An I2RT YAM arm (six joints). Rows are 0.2 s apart.
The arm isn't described. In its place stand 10 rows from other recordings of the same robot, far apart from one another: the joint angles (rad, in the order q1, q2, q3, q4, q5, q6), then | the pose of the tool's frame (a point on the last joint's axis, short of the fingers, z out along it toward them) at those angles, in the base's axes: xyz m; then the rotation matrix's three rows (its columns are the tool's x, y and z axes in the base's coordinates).
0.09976 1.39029 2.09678 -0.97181 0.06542 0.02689 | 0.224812, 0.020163, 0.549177; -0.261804, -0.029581, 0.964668; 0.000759, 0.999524, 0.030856; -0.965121, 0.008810, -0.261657
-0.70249 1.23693 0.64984 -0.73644 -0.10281 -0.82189 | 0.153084, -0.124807, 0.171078; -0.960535, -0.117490, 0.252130; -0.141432, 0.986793, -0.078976; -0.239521, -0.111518, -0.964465
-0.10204 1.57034 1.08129 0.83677 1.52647 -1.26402 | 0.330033, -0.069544, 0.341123; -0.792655, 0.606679, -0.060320; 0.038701, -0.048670, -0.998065; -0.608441, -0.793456, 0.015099
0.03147 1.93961 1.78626 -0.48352 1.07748 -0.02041 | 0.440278, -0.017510, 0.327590; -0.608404, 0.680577, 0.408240; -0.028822, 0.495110, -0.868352; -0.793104, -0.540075, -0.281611
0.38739 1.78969 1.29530 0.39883 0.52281 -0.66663 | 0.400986, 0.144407, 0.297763; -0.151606, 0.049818, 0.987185; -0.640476, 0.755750, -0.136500; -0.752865, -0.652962, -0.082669
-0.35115 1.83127 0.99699 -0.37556 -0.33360 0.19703 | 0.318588, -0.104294, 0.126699; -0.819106, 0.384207, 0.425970; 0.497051, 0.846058, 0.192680; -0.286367, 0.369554, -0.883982
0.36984 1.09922 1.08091 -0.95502 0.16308 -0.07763 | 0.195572, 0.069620, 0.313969; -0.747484, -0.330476, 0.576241; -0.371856, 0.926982, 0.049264; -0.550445, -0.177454, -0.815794
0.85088 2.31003 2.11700 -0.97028 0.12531 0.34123 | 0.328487, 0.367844, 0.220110; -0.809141, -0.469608, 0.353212; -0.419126, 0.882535, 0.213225; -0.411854, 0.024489, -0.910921
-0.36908 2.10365 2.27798 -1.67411 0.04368 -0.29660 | 0.365754, -0.143142, 0.333196; -0.995870, 0.075538, 0.050362; 0.072134, 0.995189, -0.066299; -0.055128, -0.062393, -0.996528
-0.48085 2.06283 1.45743 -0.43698 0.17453 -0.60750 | 0.383083, -0.206823, 0.161910; -0.932995, 0.000677, 0.359888; -0.147308, 0.911673, -0.383605; -0.328359, -0.410916, -0.850487
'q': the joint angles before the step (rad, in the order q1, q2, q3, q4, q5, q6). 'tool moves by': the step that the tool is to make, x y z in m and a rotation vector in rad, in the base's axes. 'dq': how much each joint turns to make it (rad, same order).
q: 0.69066 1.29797 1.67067 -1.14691 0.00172 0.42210
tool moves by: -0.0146 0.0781 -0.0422 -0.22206 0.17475 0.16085
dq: 0.25997 0.20218 0.05199 -0.13399 0.07772 0.06277
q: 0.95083 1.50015 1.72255 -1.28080 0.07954 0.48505
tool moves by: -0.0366 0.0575 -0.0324 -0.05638 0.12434 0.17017
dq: 0.19683 0.11723 -0.00011 0.00366 -0.05990 0.05873
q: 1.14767 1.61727 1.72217 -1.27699 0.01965 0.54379
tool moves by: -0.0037 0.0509 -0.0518 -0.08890 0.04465 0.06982
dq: 0.06708 0.17114 -0.00188 0.07384 -0.00804 -0.00005
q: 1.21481 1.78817 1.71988 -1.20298 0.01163 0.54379
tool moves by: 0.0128 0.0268 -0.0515 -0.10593 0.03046 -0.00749
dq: -0.00605 0.14893 0.00026 0.03880 0.00879 -0.00071
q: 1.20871 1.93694 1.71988 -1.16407 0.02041 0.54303
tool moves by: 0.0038 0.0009 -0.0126 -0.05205 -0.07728 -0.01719
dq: 0.00011 0.01835 -0.02376 0.02074 0.09234 0.00088
